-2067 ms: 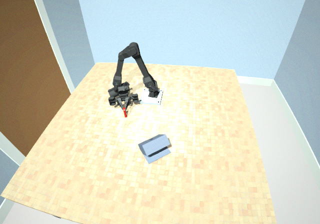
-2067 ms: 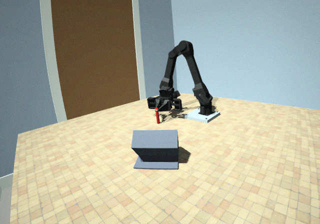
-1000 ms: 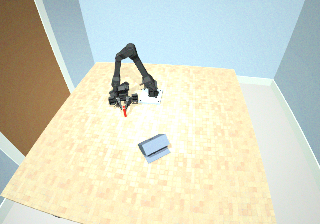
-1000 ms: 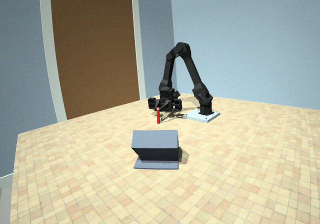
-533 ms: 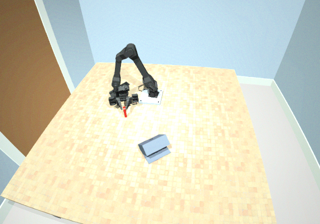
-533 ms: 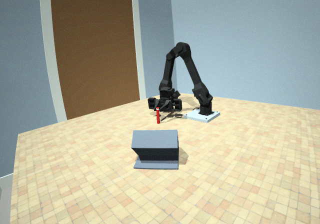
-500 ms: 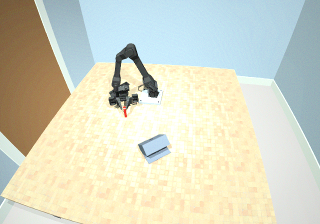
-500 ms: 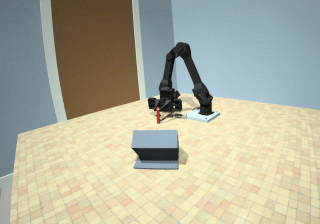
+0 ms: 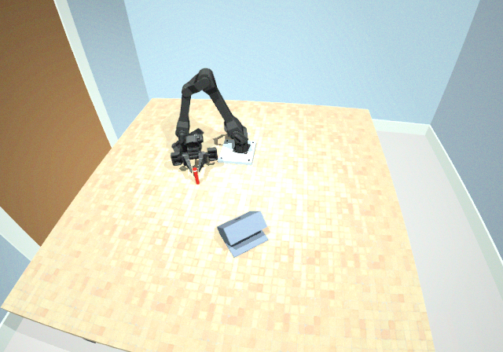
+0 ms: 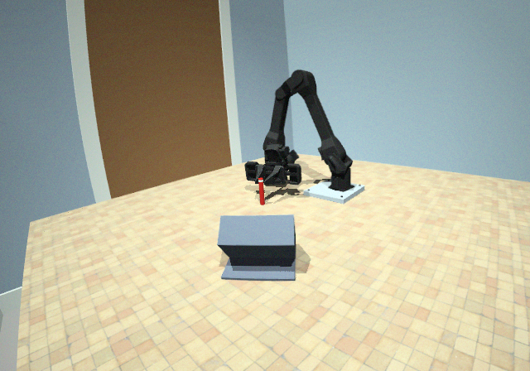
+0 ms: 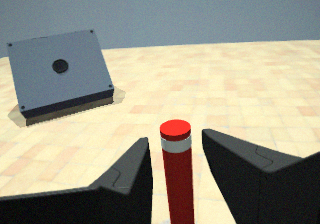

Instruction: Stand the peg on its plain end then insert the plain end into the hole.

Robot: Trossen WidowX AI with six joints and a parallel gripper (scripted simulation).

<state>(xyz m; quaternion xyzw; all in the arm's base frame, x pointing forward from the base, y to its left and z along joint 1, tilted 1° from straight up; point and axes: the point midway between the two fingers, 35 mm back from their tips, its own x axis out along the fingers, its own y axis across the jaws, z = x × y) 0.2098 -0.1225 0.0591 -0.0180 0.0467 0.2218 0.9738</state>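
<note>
Now: gripper tip 1 cm above the red peg. From my gripper tip the other things lie so: grey sloped panel 24 cm to the left, 17 cm ahead, 2 cm below.
</note>
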